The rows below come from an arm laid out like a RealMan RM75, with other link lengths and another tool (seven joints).
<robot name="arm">
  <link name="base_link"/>
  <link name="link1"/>
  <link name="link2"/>
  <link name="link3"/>
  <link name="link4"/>
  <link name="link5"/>
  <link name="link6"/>
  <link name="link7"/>
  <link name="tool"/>
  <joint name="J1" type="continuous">
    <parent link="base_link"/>
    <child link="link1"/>
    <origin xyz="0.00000 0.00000 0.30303" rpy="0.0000 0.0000 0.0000"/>
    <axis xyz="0 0 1"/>
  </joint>
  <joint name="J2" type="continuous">
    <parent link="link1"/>
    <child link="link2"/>
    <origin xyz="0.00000 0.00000 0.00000" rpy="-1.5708 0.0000 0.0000"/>
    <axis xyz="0 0 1"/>
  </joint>
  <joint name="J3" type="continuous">
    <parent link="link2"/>
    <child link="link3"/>
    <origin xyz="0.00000 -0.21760 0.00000" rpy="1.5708 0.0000 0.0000"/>
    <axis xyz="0 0 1"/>
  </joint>
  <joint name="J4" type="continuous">
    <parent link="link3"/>
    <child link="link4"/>
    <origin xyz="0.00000 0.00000 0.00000" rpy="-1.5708 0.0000 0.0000"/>
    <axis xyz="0 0 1"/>
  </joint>
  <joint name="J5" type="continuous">
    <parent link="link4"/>
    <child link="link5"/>
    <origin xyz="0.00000 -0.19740 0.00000" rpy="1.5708 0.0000 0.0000"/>
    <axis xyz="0 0 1"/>
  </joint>
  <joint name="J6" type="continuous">
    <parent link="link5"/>
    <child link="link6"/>
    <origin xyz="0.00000 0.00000 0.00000" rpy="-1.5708 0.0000 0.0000"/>
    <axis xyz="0 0 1"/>
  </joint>
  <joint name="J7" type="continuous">
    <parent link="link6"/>
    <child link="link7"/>
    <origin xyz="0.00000 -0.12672 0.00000" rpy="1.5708 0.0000 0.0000"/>
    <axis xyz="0 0 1"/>
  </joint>
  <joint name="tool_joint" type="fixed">
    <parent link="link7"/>
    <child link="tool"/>
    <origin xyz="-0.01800 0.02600 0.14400" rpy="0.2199 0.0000 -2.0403"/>
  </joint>
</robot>
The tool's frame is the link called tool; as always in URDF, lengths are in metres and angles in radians. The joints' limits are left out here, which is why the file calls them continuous.
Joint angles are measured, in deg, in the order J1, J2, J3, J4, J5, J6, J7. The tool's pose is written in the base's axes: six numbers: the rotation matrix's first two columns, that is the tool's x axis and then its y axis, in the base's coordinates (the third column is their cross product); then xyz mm. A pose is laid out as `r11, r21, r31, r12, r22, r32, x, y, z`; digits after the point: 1 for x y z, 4 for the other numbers.
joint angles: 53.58 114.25 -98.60 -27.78 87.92 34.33 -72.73
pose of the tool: -0.0463, 0.8621, 0.5046, 0.9805, 0.1358, -0.1421, 116.1, 460.5, -112.9
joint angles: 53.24 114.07 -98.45 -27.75 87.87 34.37 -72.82
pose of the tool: -0.0422, 0.8608, 0.5071, 0.9815, 0.1306, -0.1401, 119.7, 461.1, -111.2
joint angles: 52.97 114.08 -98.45 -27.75 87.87 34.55 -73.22
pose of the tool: -0.0450, 0.8625, 0.5040, 0.9817, 0.1316, -0.1376, 121.8, 459.6, -111.8
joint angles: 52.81 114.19 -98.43 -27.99 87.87 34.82 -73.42
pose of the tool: -0.0474, 0.8651, 0.4993, 0.9809, 0.1347, -0.1403, 120.8, 457.6, -113.0
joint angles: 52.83 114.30 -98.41 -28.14 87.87 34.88 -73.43
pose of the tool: -0.0486, 0.8660, 0.4976, 0.9802, 0.1372, -0.1430, 119.0, 456.9, -113.8
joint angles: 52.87 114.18 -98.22 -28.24 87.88 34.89 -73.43
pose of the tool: -0.0483, 0.8642, 0.5008, 0.9798, 0.1385, -0.1445, 118.1, 458.3, -112.3
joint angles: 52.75 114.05 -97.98 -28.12 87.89 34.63 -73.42
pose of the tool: -0.0428, 0.8603, 0.5080, 0.9805, 0.1337, -0.1439, 120.1, 460.6, -110.2
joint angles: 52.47 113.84 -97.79 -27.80 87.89 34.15 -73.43
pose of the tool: -0.0346, 0.8544, 0.5184, 0.9825, 0.1241, -0.1391, 125.5, 463.5, -107.2
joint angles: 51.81 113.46 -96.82 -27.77 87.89 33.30 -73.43
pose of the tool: -0.0150, 0.8393, 0.5434, 0.9840, 0.1090, -0.1413, 131.6, 470.7, -99.5
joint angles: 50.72 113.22 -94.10 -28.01 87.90 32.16 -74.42
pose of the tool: 0.0138, 0.8110, 0.5848, 0.9832, 0.0955, -0.1556, 136.7, 482.1, -86.5
